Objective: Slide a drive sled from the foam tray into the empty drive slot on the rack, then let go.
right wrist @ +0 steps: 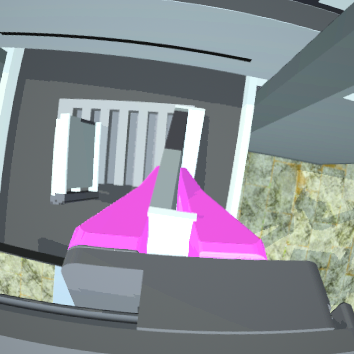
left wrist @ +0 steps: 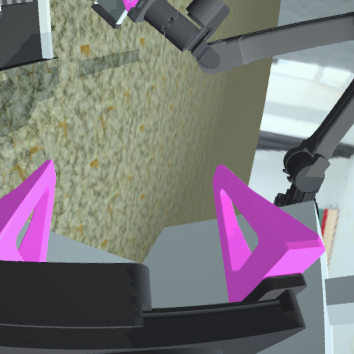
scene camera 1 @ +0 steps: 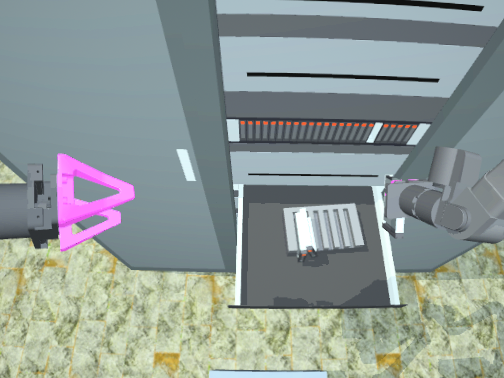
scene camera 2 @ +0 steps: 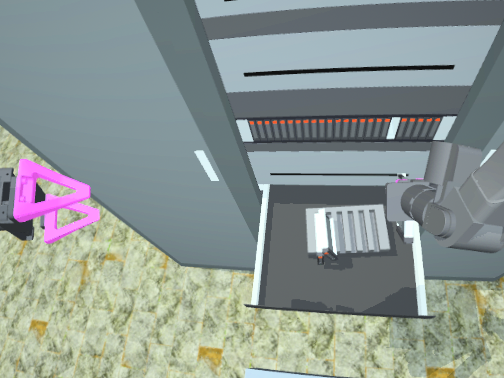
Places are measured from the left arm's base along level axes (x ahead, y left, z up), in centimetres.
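Pixels of known places: left gripper, fingertip midpoint: (left wrist: 136, 169) (scene camera 1: 126, 206) (scene camera 2: 95, 204); right gripper, fingertip midpoint: (right wrist: 170, 175) (scene camera 1: 388, 191) (scene camera 2: 400, 191).
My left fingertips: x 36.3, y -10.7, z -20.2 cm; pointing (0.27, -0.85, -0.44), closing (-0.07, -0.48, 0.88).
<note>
For each thing: its top centre in the pictures, then the offset to it from my left fingertips. "pt": a spot on its surface instead.
- grey drive sled, top centre: (right wrist: 170, 285) (scene camera 2: 413, 191) (scene camera 1: 406, 191) dz -20.4, dx +13.2, dy -44.2 cm
- rack's drive row, surface spot: (scene camera 2: 320, 130) (scene camera 1: 308, 132) pt dz -29.6, dx +33.7, dy -27.8 cm
My right gripper (scene camera 1: 395, 197) (scene camera 2: 400, 200) (right wrist: 170, 175) is shut on a white and grey drive sled (scene camera 1: 399, 226) (scene camera 2: 409, 232) (right wrist: 166, 187), held over the drawer's right side; the arm partly hides it in both scene views. The grey slotted foam tray (scene camera 1: 358, 225) (scene camera 2: 384, 227) (right wrist: 65, 106) lies in the drawer, and another sled (scene camera 1: 305, 230) (scene camera 2: 321, 232) (right wrist: 80, 155) stands in its left part. The rack's drive row (scene camera 1: 300, 131) (scene camera 2: 320, 130) has a pale gap (scene camera 1: 374, 132) (scene camera 2: 393, 128) towards the right. My left gripper (scene camera 1: 127, 205) (scene camera 2: 94, 204) (left wrist: 136, 169) is open and empty, far left.
The pulled-out drawer has white side walls (scene camera 1: 239, 250) (scene camera 2: 261, 250) (right wrist: 241, 145) and a dark front edge. Grey cabinet panels (scene camera 1: 100, 100) (scene camera 2: 90, 100) flank the rack. The right arm also shows at the top of the left wrist view.
</note>
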